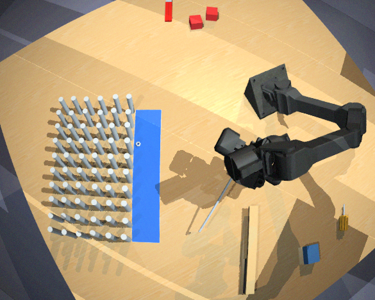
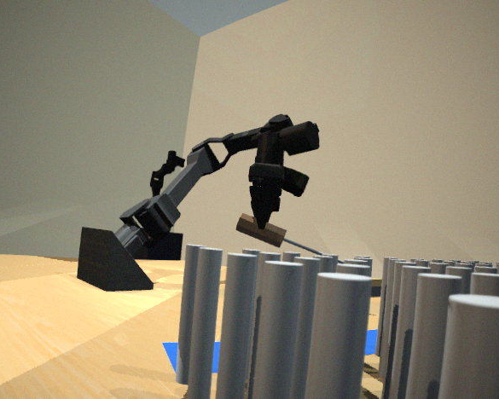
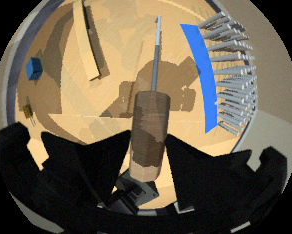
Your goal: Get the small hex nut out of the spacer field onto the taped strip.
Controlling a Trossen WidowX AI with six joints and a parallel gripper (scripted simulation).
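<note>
Now: gripper tip 9 cm short of the thin metal hook tool, 5 cm to the right of it and 3 cm above it. From my gripper tip the other things lie so: blue taped strip (21 cm ahead, 13 cm to the right, 13 cm below); blue block (35 cm to the left, 12 cm below, 7 cm behind); yellow-handled screwdriver (34 cm to the left, 23 cm behind, 12 cm below).
</note>
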